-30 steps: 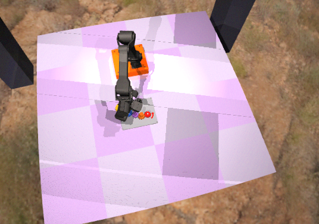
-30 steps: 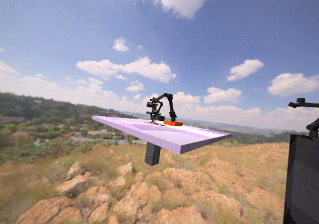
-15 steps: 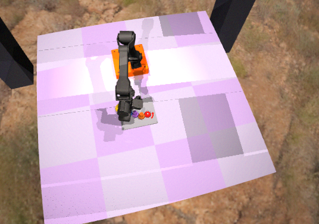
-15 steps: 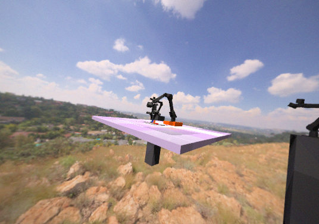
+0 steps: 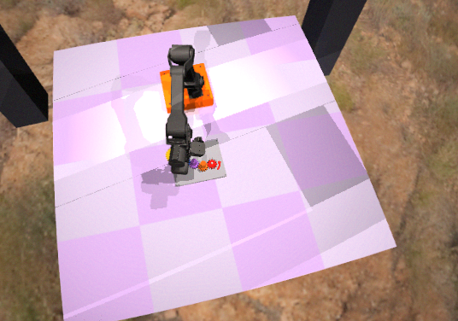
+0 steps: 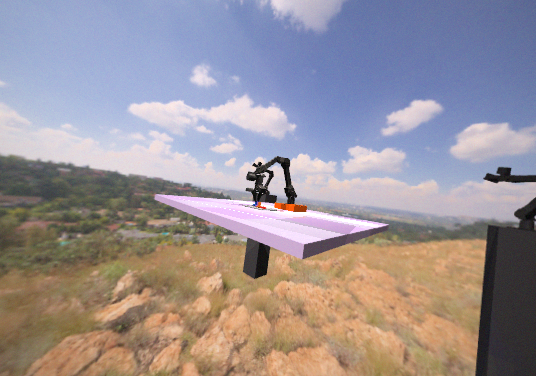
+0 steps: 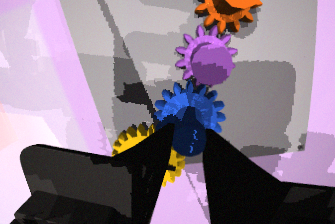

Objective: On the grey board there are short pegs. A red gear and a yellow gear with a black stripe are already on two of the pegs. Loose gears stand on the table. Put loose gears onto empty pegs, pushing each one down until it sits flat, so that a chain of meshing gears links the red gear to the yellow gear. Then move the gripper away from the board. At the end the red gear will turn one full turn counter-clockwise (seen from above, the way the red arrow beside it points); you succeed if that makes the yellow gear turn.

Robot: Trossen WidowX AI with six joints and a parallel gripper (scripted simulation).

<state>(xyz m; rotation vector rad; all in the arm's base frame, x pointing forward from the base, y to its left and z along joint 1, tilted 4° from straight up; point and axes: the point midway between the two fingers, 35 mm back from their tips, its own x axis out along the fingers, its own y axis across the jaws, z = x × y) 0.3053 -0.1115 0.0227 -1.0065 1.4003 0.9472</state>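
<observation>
My gripper tip is now 10 mm above the blue gear. Round my gripper tip: orange gear (40 mm ahead, 70 mm to the left, 20 mm below); purple gear (20 mm ahead, 40 mm to the left, 20 mm below); yellow gear (40 mm behind, 40 mm to the right, 20 mm below).
</observation>
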